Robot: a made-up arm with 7 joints.
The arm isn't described. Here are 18 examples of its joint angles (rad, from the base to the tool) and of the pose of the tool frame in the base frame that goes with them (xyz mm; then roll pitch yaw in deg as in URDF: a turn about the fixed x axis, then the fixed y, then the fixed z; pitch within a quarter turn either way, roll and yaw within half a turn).
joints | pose
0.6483 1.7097 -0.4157 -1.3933 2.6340 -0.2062 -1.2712 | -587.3 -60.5 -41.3 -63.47 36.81 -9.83
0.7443 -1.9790 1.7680 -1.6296 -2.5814 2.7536 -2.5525 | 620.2 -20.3 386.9 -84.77 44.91 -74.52
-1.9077 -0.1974 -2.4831 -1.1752 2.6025 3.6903 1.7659 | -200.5 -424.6 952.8 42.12 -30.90 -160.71
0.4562 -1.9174 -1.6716 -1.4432 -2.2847 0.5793 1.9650 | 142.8 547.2 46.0 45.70 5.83 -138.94
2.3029 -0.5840 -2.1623 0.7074 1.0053 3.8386 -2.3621 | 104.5 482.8 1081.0 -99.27 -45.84 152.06
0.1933 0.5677 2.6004 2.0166 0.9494 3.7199 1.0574 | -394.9 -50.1 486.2 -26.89 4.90 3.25
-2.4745 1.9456 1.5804 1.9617 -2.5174 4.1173 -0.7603 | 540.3 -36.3 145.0 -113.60 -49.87 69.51
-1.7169 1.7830 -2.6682 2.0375 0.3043 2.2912 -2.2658 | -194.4 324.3 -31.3 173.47 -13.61 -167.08
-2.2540 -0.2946 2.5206 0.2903 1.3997 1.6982 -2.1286 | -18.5 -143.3 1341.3 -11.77 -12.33 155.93
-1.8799 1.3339 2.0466 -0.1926 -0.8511 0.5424 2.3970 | 19.9 1005.6 714.3 -53.86 -32.38 -92.88
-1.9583 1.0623 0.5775 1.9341 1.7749 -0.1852 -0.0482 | 312.5 -110.3 868.7 -117.92 -28.74 -63.36
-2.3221 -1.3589 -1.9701 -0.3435 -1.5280 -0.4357 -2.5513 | -536.5 -813.5 512.4 35.60 9.08 106.19
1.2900 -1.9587 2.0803 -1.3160 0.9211 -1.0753 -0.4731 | 650.0 458.0 63.5 -37.20 -28.26 12.73
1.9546 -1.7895 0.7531 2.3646 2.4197 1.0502 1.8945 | -201.9 -82.7 261.7 -151.07 -68.14 -161.18
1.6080 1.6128 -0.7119 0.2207 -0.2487 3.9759 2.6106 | 214.8 -833.1 477.6 131.35 44.54 -99.09
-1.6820 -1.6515 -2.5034 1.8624 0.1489 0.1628 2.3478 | -453.6 -324.4 878.9 -96.30 9.86 -4.98
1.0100 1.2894 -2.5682 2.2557 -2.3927 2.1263 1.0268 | 246.8 -486.3 326.3 -119.03 -38.63 -47.67
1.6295 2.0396 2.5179 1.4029 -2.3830 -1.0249 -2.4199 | -113.2 -458.0 -302.5 18.70 -38.76 85.72
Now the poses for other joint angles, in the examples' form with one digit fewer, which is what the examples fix.
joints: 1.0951 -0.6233 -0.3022 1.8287 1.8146 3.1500 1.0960
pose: 301 388 489 -88.8 14.6 -142.0
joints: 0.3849 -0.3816 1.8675 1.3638 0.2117 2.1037 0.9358
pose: 34 364 1092 -48.5 6.6 17.1
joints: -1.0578 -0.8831 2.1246 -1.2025 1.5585 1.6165 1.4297
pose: 3 -791 715 103.5 -39.1 -30.6
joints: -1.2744 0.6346 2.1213 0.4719 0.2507 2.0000 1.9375
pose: -119 555 1144 -32.4 -8.7 -6.9
